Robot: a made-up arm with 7 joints. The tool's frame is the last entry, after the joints. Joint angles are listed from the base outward. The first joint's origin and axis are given. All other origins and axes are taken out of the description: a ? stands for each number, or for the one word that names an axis. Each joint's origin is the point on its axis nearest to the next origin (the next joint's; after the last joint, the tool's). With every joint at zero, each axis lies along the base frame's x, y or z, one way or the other. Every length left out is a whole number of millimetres.
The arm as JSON. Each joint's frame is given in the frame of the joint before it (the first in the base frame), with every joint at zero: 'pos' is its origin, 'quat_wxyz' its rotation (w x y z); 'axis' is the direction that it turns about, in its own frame. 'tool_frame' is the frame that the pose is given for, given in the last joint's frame.
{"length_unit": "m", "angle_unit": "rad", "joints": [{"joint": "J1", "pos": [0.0, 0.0, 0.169], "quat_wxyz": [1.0, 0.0, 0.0, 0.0], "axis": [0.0, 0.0, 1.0]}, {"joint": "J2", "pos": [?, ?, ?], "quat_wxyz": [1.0, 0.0, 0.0, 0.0], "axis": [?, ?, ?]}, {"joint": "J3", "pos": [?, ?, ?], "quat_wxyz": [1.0, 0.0, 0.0, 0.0], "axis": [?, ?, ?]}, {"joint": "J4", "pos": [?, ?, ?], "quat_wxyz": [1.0, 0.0, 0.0, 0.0], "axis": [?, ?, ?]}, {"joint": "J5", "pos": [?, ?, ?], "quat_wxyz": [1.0, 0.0, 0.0, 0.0], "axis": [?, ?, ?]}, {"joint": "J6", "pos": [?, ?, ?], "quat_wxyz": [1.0, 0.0, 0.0, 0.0], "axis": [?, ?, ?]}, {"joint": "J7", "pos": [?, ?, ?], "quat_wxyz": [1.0, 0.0, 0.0, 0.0], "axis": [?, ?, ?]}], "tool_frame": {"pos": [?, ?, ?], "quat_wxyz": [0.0, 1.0, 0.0, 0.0]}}
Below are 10 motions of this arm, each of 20 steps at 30 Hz.
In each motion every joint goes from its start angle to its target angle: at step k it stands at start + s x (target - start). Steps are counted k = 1, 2, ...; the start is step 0. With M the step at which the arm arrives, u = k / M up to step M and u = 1 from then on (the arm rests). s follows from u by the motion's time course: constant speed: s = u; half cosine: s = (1 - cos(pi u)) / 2; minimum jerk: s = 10 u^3 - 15 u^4 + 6 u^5.
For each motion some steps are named. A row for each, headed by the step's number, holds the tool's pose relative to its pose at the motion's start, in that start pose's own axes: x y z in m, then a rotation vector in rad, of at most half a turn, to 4 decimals.
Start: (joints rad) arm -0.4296 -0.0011 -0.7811 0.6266 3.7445 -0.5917 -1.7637
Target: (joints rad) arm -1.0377 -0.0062 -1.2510 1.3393 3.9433 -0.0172 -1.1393
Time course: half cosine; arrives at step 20
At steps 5, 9, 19, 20:
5: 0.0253 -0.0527 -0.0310 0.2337 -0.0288 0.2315
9: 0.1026 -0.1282 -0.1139 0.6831 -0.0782 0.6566
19: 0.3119 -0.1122 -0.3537 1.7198 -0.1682 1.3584
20: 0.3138 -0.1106 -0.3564 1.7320 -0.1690 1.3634

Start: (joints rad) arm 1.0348 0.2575 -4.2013 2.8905 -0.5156 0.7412 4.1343
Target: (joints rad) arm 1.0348 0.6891 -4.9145 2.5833 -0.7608 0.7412 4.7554
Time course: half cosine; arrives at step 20
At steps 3, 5, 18, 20:
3: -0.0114 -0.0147 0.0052 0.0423 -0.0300 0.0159
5: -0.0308 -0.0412 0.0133 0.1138 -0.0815 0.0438
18: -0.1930 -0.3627 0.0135 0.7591 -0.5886 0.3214
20: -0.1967 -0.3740 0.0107 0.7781 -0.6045 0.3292

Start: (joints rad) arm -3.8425 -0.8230 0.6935 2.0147 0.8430 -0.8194 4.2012
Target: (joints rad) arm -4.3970 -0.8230 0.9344 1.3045 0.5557 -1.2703 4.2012
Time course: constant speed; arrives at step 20
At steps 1, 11, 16, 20:
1: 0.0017 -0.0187 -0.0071 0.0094 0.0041 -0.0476
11: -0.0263 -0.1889 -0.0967 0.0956 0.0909 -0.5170
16: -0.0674 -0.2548 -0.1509 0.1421 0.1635 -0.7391
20: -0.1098 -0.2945 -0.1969 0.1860 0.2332 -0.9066

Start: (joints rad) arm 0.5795 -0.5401 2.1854 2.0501 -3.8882 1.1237 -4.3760
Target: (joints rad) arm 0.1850 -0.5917 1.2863 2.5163 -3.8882 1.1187 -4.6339
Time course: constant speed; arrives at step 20
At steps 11, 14, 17, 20:
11: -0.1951 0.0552 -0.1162 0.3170 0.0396 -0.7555
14: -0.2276 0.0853 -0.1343 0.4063 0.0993 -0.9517
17: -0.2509 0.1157 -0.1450 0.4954 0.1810 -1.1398
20: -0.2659 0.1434 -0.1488 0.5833 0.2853 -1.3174

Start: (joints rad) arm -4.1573 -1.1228 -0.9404 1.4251 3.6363 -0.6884 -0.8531
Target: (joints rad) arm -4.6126 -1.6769 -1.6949 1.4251 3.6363 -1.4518 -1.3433
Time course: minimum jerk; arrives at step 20
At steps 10, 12, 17, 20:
10: 0.0961 -0.0938 -0.2309 0.0625 -0.0811 0.0584
12: 0.1539 -0.1018 -0.3065 0.0474 -0.1470 0.0738
17: 0.2643 -0.0930 -0.4024 -0.0080 -0.2957 0.0723
20: 0.2753 -0.0912 -0.4093 -0.0146 -0.3119 0.0701

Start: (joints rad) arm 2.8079 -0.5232 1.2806 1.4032 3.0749 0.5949 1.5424
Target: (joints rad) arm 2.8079 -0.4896 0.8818 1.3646 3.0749 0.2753 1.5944
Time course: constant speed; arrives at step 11
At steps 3, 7, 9, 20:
3: -0.0537 -0.0150 -0.0116 0.1099 -0.1010 -0.0174
7: -0.1227 -0.0314 -0.0366 0.2546 -0.2426 -0.0257
9: -0.1555 -0.0380 -0.0529 0.3258 -0.3162 -0.0234
20: -0.1870 -0.0434 -0.0715 0.3959 -0.3913 -0.0169

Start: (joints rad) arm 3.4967 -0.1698 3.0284 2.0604 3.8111 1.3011 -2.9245
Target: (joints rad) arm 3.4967 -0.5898 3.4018 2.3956 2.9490 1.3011 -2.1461
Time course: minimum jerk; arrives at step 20
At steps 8, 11, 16, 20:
8: -0.0549 -0.0152 -0.0508 0.1927 -0.1499 0.2618
11: -0.0931 -0.0231 -0.0960 0.3234 -0.2917 0.4934
16: -0.1302 -0.0249 -0.1512 0.4458 -0.4801 0.7770
20: -0.1353 -0.0242 -0.1600 0.4618 -0.5122 0.8219

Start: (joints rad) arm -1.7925 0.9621 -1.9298 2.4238 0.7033 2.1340 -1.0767
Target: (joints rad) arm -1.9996 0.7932 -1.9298 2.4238 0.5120 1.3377 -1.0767
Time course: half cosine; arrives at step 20
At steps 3, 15, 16, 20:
3: -0.0054 0.0101 -0.0016 -0.0363 0.0163 0.0181
15: -0.1080 0.1344 -0.0322 -0.6027 0.1667 0.2577
16: -0.1157 0.1405 -0.0345 -0.6406 0.1708 0.2704
20: -0.1304 0.1512 -0.0387 -0.7121 0.1766 0.2932

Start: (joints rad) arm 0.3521 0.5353 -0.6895 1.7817 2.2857 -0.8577 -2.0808
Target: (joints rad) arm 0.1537 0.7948 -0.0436 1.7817 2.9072 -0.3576 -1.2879
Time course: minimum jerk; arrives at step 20
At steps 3, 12, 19, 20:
3: -0.0045 -0.0078 0.0010 0.0265 -0.0105 0.0219
12: -0.1345 -0.1797 -0.0054 0.5109 -0.5047 0.6486
19: -0.1982 -0.2427 -0.0315 0.5835 -0.8644 1.0006
20: -0.1984 -0.2429 -0.0316 0.5835 -0.8658 1.0019

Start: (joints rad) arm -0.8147 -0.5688 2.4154 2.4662 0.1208 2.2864 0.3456
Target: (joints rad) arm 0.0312 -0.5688 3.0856 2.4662 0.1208 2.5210 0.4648
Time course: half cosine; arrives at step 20
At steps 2, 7, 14, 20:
2: -0.0083 -0.0122 -0.0010 -0.0032 -0.0008 -0.0324
7: -0.1121 -0.1213 -0.0050 -0.0550 -0.0086 -0.3603
14: -0.4052 -0.2268 0.0297 -0.2723 -0.0089 -1.0325
20: -0.5264 -0.2144 0.0580 -0.3962 0.0046 -1.2888

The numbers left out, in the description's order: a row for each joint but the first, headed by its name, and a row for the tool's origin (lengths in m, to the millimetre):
J2: xyz 0.0 0.0 0.0, axis 0.0 1.0 0.0
J3: xyz 0.0 0.0 0.32, axis 0.0 0.0 1.0
J4: xyz 0.057 0.0 0.0, axis 0.0 -1.0 0.0
J5: xyz 0.075 0.0 -0.331, axis 0.0 0.0 -1.0
J6: xyz 0.0 0.0 0.0, axis 0.0 1.0 0.0
J7: xyz 0.054 0.0 -0.069, axis 0.0 0.0 -1.0
tool: xyz 0.0 0.0 0.0

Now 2 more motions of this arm.
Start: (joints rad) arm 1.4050 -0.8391 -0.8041 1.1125 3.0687 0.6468 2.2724
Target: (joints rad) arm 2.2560 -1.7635 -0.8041 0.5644 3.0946 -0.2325 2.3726
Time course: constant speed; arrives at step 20
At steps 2, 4, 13, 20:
2: -0.0068 -0.0172 -0.0178 0.1169 -0.0459 0.1314
4: -0.0130 -0.0350 -0.0368 0.2428 -0.0865 0.2597
13: -0.0284 -0.1087 -0.1382 0.9010 -0.1890 0.7851
20: -0.0306 -0.1424 -0.2285 1.4832 -0.1462 1.1135

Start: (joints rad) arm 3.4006 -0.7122 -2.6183 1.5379 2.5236 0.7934 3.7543
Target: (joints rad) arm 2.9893 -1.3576 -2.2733 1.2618 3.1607 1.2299 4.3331
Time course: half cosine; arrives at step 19
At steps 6, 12, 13, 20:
6: -0.0656 0.0403 -0.0267 -0.1242 0.0738 0.3866
12: -0.1782 0.0864 -0.0939 -0.4324 0.3783 1.1348
13: -0.1923 0.0892 -0.1041 -0.4825 0.4420 1.2391
20: -0.2307 0.0917 -0.1345 -0.6410 0.6677 1.5422

